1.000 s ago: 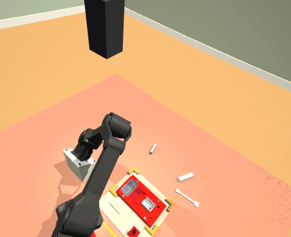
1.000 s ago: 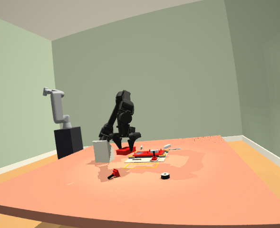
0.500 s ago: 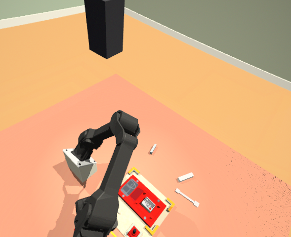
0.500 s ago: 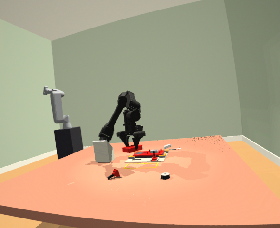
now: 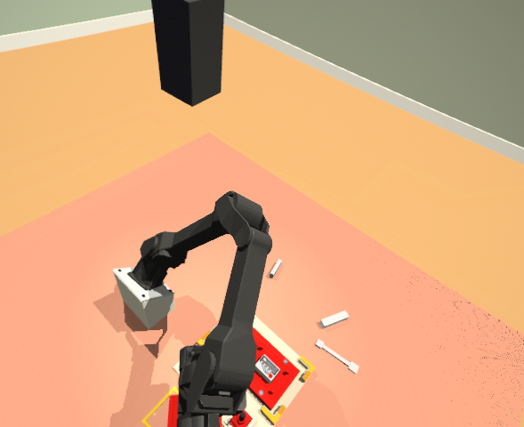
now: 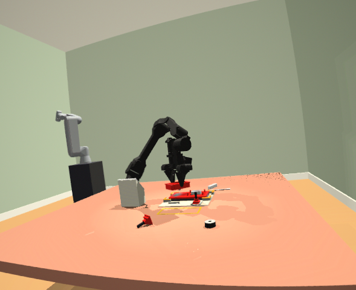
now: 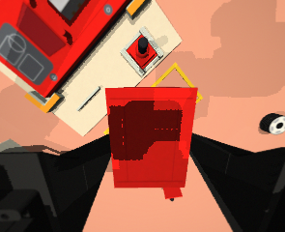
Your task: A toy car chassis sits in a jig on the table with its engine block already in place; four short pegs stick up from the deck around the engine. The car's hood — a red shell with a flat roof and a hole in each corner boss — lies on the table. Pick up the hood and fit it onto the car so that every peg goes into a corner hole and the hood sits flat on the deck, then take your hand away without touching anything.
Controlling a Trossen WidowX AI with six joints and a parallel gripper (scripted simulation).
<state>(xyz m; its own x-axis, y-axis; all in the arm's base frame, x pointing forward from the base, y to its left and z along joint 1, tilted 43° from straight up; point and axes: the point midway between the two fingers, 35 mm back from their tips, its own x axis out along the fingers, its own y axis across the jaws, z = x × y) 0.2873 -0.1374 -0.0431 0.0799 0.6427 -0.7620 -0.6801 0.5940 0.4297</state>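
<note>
Now: the grey engine block 5 cm ahead of my gripper tip, 18 cm to the left of it and 9 cm below it. Round my gripper tip: cream jig: 2 cm ahead, 17 cm to the left, 10 cm below; then black wheel: 15 cm ahead, 21 cm to the right, 10 cm below; then red hood: 1 cm above.
</note>
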